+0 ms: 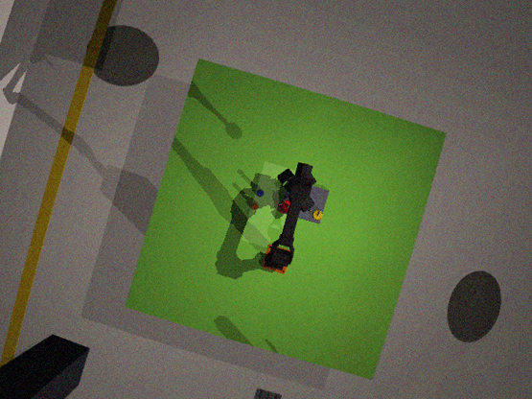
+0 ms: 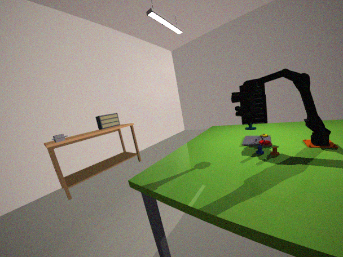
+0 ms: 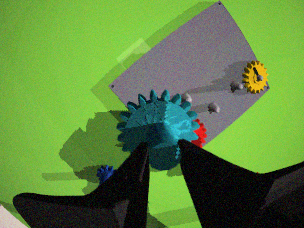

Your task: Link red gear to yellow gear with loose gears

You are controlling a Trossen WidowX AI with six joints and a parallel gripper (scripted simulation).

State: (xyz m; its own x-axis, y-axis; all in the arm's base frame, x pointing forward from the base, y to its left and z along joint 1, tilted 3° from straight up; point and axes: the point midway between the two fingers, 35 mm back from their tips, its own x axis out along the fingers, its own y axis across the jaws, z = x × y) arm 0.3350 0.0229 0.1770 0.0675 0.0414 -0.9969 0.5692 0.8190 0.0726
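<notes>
The orange gear is 15 cm to the left of my gripper tip, 13 cm behind it and 12 cm below it. Round my gripper tip: teal gear 1 cm below; red gear 12 cm below, 8 cm behind, 1 cm to the right; blue gear 14 cm to the left, 12 cm below, 6 cm behind.
</notes>
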